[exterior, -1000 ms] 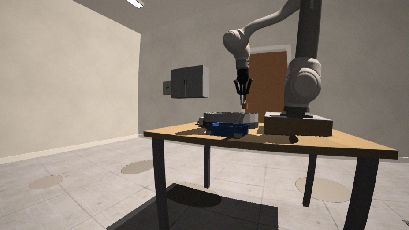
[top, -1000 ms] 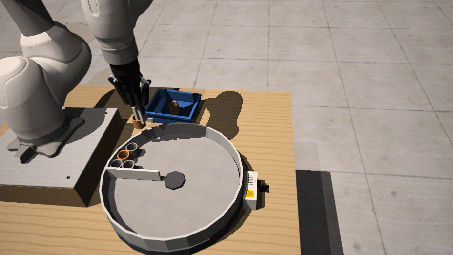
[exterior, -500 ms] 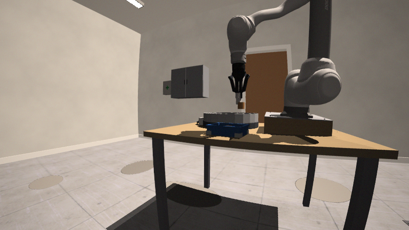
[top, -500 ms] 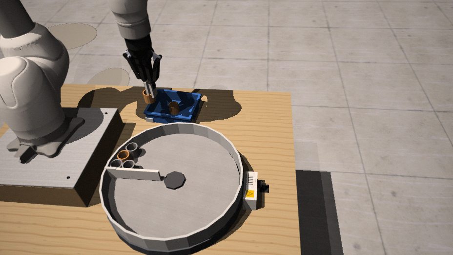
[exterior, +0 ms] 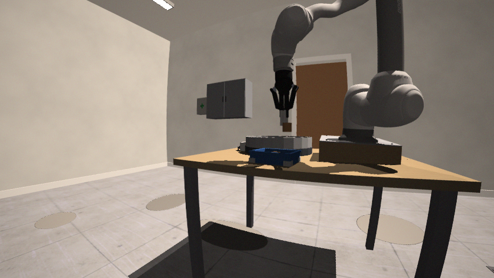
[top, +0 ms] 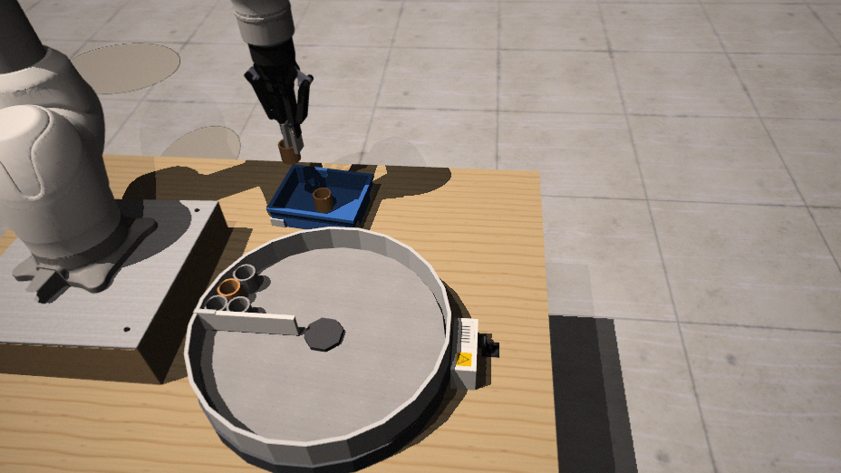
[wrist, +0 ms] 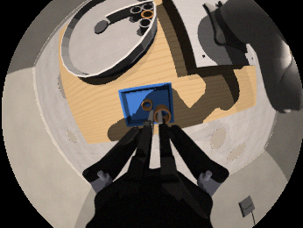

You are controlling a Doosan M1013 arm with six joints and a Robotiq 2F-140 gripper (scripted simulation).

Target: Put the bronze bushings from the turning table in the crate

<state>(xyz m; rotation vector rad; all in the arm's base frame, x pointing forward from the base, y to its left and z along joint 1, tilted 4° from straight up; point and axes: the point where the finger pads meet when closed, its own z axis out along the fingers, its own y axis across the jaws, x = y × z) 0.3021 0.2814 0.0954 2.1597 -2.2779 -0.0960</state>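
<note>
The blue crate lies 17 cm below my hand, 4 cm ahead of it and 1 cm to the left of it. Round my hand: round grey turning table (34 cm to the right, 17 cm ahead, 14 cm below).
</note>
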